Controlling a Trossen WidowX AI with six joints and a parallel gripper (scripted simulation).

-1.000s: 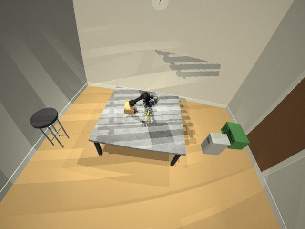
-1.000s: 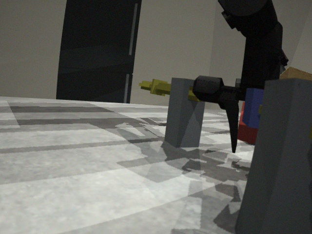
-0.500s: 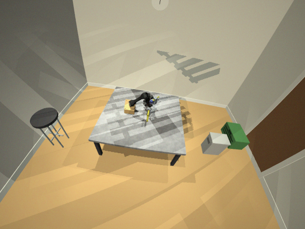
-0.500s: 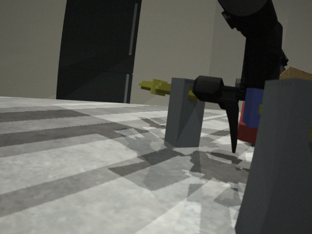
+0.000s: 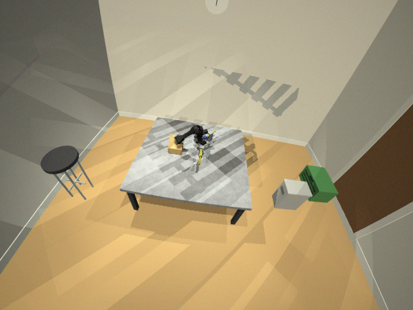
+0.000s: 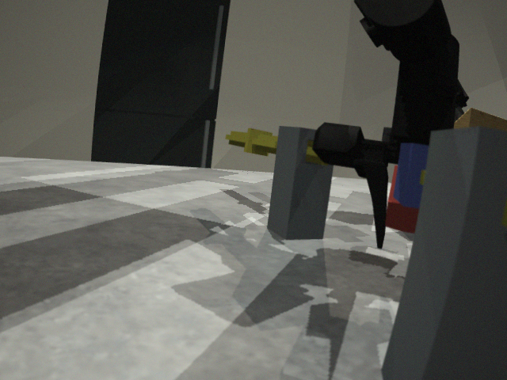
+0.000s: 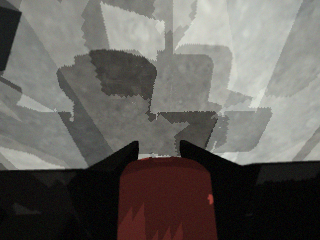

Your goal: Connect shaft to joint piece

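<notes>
Now: gripper tip 5 cm below the red square joint piece.
</notes>
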